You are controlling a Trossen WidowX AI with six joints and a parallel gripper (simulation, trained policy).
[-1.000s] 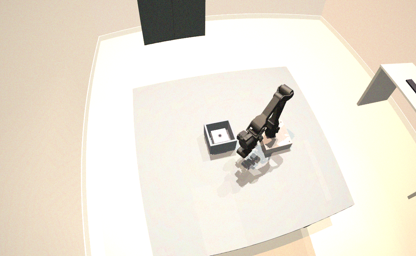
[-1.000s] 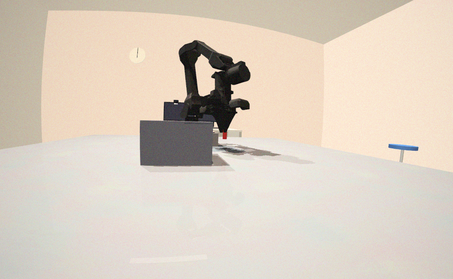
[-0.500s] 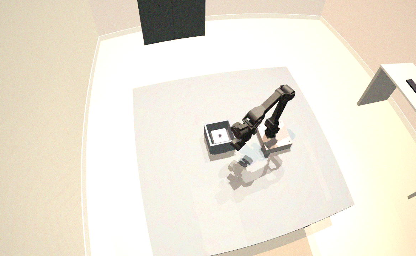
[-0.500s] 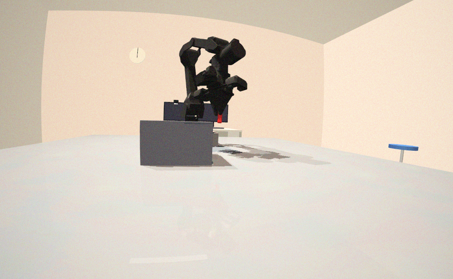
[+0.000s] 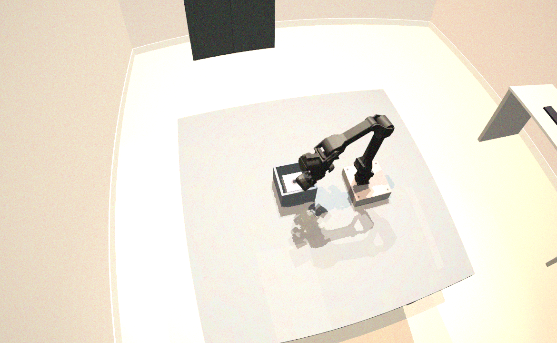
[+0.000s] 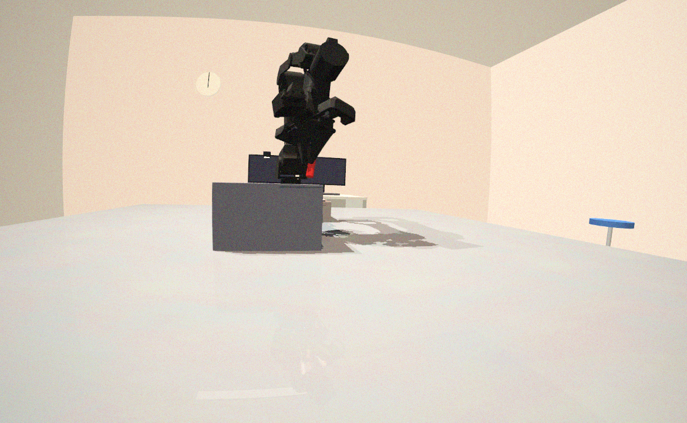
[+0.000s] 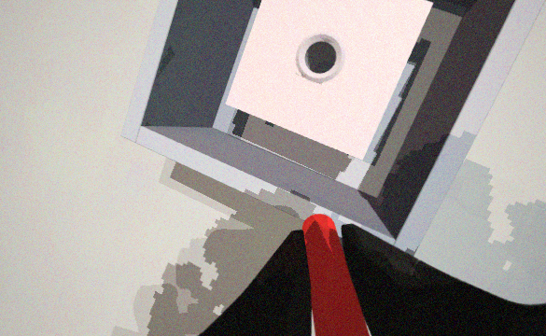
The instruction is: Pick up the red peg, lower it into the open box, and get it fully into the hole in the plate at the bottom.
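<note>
My gripper tip is now 90 mm above the plate, 70 mm to the left of it and 40 mm short of it. The rest, counted from my gripper tip: red peg: 20 mm above, 10 mm to the left, 10 mm behind; grey box: 110 mm below, 70 mm to the right, 40 mm ahead.
</note>
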